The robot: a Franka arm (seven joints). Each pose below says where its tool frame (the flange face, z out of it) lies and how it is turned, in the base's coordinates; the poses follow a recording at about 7 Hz.
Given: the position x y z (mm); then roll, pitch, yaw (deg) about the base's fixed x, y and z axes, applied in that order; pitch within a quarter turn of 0, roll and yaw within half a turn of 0.
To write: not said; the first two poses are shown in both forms.
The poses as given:
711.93 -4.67 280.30 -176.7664 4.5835 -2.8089
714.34 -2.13 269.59 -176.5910 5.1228 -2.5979
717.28 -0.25 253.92 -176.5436 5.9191 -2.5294
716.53 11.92 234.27 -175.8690 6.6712 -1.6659
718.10 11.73 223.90 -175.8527 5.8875 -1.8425
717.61 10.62 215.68 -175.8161 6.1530 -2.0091
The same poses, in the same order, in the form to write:
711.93 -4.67 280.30 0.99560 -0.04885 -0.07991 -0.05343 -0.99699 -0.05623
714.34 -2.13 269.59 0.99498 -0.04515 -0.08929 -0.05055 -0.99696 -0.05923
717.28 -0.25 253.92 0.99370 -0.04390 -0.10312 -0.05026 -0.99693 -0.05997
716.53 11.92 234.27 0.99281 -0.02887 -0.11617 -0.03736 -0.99674 -0.07155
718.10 11.73 223.90 0.99421 -0.03198 -0.10258 -0.03948 -0.99663 -0.07194
717.61 10.62 215.68 0.99363 -0.03486 -0.10718 -0.04278 -0.99645 -0.07254

